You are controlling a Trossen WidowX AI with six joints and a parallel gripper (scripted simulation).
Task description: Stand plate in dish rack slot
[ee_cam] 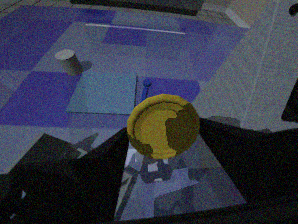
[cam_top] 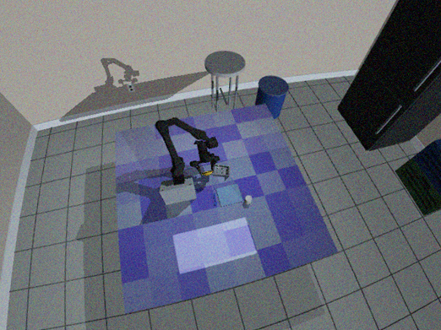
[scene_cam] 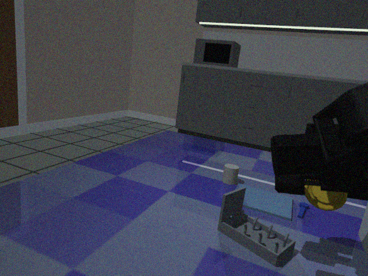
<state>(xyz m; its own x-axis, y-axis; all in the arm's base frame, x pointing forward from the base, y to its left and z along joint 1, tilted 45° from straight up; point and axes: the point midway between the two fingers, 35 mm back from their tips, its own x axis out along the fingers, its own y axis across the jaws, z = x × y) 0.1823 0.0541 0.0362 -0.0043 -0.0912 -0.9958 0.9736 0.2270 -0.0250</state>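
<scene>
The grey dish rack is 100 mm ahead of my gripper tip, 60 mm to the left of it and 90 mm below it. Round my gripper tip: blue spoon (20 mm ahead, 140 mm to the right, 110 mm below); yellow plate (10 mm to the left).
</scene>
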